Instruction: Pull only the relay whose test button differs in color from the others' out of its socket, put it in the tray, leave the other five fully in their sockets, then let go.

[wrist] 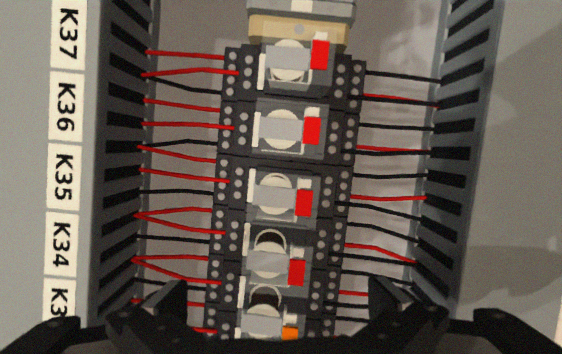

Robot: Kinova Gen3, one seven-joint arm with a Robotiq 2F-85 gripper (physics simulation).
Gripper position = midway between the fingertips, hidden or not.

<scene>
In view: my gripper (278,298), a relay (261,316), a relay (289,128) and a relay (281,197).
</scene>
